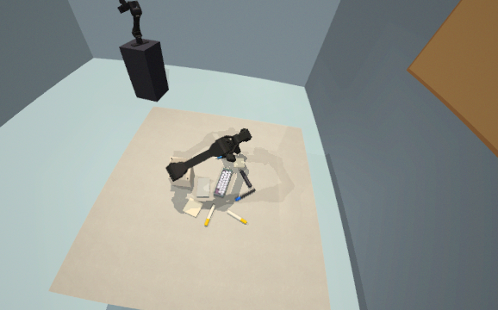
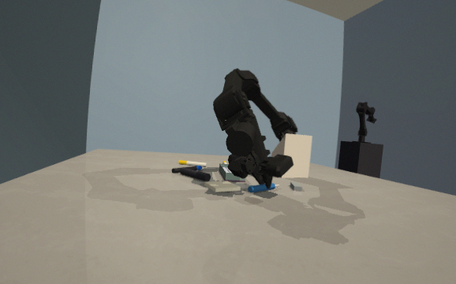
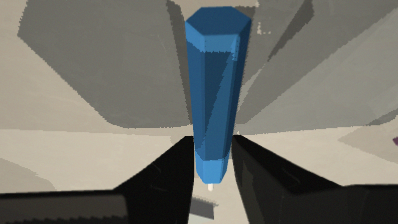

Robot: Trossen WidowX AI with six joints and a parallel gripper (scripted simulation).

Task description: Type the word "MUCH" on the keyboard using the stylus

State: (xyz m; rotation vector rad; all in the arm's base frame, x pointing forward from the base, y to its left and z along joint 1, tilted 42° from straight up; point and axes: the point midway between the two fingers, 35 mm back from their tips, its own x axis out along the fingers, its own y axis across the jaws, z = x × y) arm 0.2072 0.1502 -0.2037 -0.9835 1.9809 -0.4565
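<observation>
My gripper tip is now 110 mm past the small grey block and 30 mm to the left of it. Round my gripper tip: black cylinder 190 mm ahead, 120 mm to the right; then notepad 120 mm ahead, 10 mm to the right; then blue hexagonal stylus 10 mm to the right, 10 mm behind.
</observation>
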